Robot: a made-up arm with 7 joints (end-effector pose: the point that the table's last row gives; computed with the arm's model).
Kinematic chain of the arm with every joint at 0, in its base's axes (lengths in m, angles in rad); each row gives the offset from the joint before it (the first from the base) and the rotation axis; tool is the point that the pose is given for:
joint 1: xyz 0 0 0.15 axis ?
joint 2: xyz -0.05 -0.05 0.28 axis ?
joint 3: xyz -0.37 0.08 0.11 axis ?
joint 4: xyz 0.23 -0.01 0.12 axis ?
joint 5: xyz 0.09 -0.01 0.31 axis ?
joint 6: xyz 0.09 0.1 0 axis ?
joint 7: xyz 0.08 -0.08 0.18 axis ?
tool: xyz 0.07 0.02 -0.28
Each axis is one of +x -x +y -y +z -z.
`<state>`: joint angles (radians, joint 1 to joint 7).
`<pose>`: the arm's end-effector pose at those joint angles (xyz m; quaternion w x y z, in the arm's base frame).
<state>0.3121 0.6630 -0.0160 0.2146 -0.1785 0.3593 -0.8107</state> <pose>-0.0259 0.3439 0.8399 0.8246 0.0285 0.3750 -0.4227</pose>
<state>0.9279 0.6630 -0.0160 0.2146 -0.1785 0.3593 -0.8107</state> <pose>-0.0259 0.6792 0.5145 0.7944 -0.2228 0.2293 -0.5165</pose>
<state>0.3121 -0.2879 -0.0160 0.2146 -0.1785 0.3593 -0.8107</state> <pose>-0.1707 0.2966 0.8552 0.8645 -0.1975 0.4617 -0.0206</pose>
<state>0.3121 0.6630 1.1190 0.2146 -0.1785 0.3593 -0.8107</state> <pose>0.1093 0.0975 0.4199 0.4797 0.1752 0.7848 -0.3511</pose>
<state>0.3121 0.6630 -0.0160 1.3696 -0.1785 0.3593 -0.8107</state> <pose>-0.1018 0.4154 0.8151 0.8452 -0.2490 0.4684 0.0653</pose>
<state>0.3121 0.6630 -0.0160 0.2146 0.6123 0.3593 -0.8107</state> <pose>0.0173 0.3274 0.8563 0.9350 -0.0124 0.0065 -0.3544</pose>
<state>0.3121 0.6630 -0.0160 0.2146 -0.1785 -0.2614 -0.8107</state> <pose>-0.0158 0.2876 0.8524 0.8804 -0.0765 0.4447 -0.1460</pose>
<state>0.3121 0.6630 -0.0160 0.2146 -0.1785 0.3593 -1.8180</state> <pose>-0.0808 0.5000 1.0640 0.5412 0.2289 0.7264 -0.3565</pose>
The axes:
joint 1: -x
joint 2: -z
joint 3: +y
joint 4: +z
joint 5: -y
joint 6: -z
joint 7: -y

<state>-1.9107 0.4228 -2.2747 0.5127 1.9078 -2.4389 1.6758</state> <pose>-0.3634 -0.3481 0.4999 0.4125 -0.7396 -0.1856 0.4984</pose>
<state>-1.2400 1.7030 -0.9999 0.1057 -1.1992 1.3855 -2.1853</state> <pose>0.3863 -0.9476 0.9185 0.5613 -0.6648 -0.3572 0.3398</pose>
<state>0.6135 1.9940 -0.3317 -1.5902 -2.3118 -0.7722 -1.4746</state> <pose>0.0218 0.7125 0.6180 0.7479 0.5670 -0.2042 0.2783</pose>
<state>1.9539 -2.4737 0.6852 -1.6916 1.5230 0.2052 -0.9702</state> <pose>-0.0828 0.4696 -0.0957 0.3867 -0.7389 0.1341 0.5352</pose>
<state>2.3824 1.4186 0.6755 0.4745 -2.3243 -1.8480 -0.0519</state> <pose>0.1914 0.4342 -0.3691 0.9156 0.3326 0.2237 -0.0319</pose>
